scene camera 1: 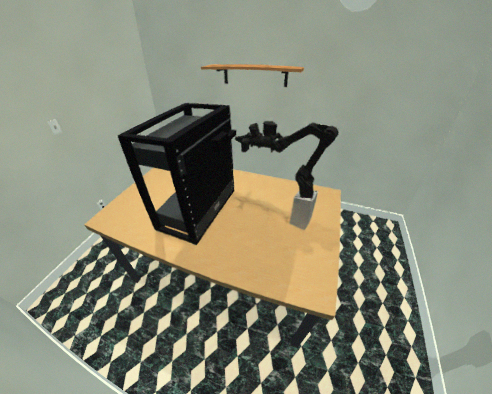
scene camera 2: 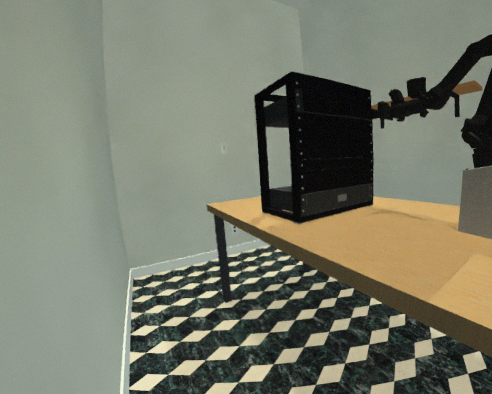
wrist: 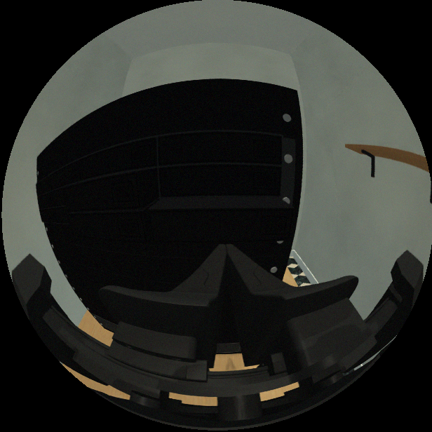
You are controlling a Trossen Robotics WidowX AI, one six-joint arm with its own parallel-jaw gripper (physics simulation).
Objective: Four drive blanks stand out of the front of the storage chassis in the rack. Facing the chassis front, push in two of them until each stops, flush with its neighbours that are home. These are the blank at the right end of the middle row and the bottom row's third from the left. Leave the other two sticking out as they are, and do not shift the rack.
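Seen in the pictures: gripper, fingertip midpoint: (scene camera 1: pixel 234 138) (scene camera 2: pixel 373 116); arm's base at its link origin: (scene camera 1: pixel 306 194) (scene camera 2: pixel 490 166).
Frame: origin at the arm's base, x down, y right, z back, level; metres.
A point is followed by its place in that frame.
Observation:
The black rack (scene camera 1: pixel 141 187) {x -0.114, y -0.405, z -0.721 m} (scene camera 2: pixel 295 150) {x -0.081, y -0.392, z -0.472 m} stands upright on the table, holding the dark storage chassis (wrist: pixel 220 150). In the wrist view, the blank at the right end of the middle row (wrist: pixel 220 181) looks set back, level with the face above it. Below it a block (wrist: pixel 225 203) stands out at the right end, its top face showing. The blanks further left, including the bottom row's third from the left, are too dark to judge. My gripper (scene camera 1: pixel 237 139) {x -0.229, y 0.030, z -0.426 m} (scene camera 2: pixel 374 112) {x -0.229, y 0.030, z -0.426 m} (wrist: pixel 224 250) is shut and empty, its tips in front of the chassis's right part, below that block's top edge.
The wooden table (scene camera 1: pixel 260 235) {x 0.208, y -0.188, z -0.183 m} (scene camera 2: pixel 350 250) {x 0.208, y -0.430, z -0.183 m} (wrist: pixel 95 327) carries the rack and the arm's grey pedestal (scene camera 1: pixel 303 212) {x 0.084, y -0.051, z 0.006 m} (scene camera 2: pixel 475 202) {x 0.107, y -0.047, z -0.018 m}. A grey unit (scene camera 2: pixel 325 200) {x 0.129, y -0.248, z -0.471 m} sits low in the rack. A wooden wall shelf (scene camera 1: pixel 252 67) (wrist: pixel 390 154) hangs behind.

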